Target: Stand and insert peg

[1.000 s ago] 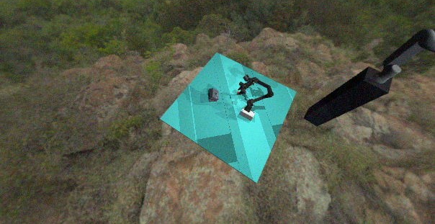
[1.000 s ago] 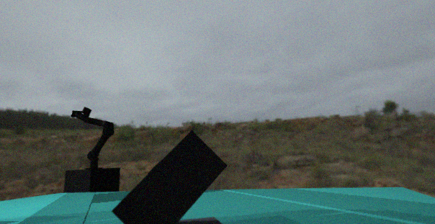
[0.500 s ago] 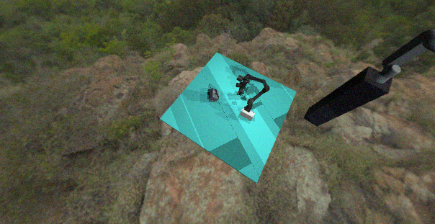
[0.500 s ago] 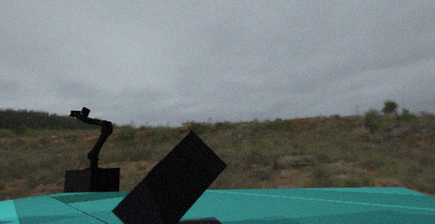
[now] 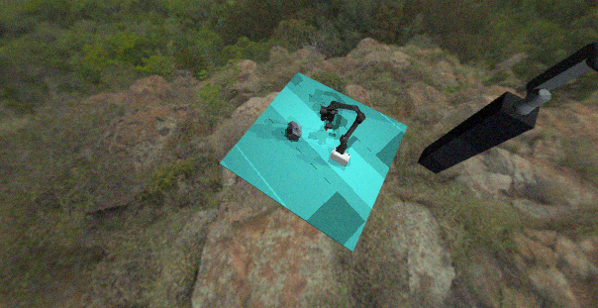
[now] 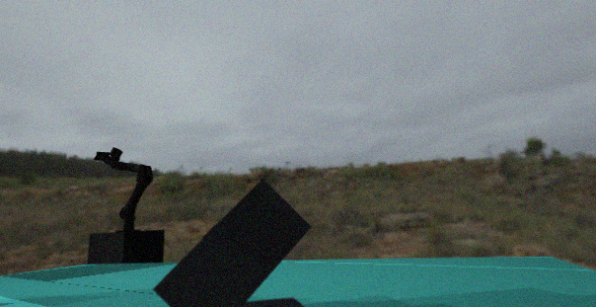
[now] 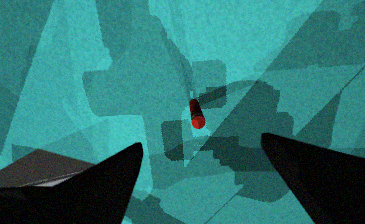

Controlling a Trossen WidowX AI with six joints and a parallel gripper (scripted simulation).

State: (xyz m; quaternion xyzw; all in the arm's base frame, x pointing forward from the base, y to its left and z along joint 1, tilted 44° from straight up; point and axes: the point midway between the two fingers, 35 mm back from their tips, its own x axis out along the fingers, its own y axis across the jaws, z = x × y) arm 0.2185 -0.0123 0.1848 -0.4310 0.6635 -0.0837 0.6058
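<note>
My gripper tip is now 6 cm above the red peg. From my gripper tip the other things lie so: dark sloped panel: 22 cm ahead, 22 cm to the left, 5 cm below.
</note>
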